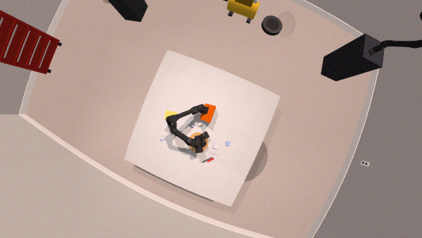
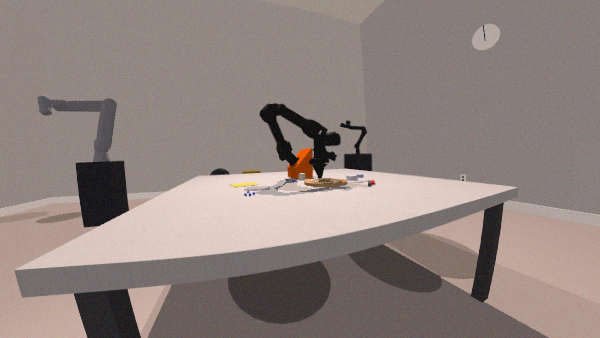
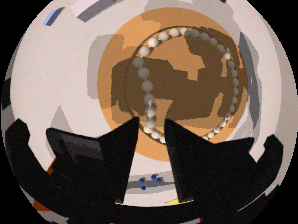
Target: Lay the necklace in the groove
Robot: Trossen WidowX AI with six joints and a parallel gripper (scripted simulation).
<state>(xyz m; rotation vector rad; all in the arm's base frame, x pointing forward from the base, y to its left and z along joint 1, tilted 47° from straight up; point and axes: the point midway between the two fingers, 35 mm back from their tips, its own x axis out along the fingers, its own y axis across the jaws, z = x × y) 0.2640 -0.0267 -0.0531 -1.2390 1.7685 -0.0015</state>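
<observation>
Right now the round tan bead board is 50 mm ahead of my gripper tip and 10 mm below it. From my gripper tip the other things lie so: tool 200 mm ahead, 150 mm to the left, 10 mm below; then white square 170 mm to the left, 40 mm ahead, 10 mm below; then pale blue cube 280 mm to the left, 20 mm behind, 10 mm below.
</observation>
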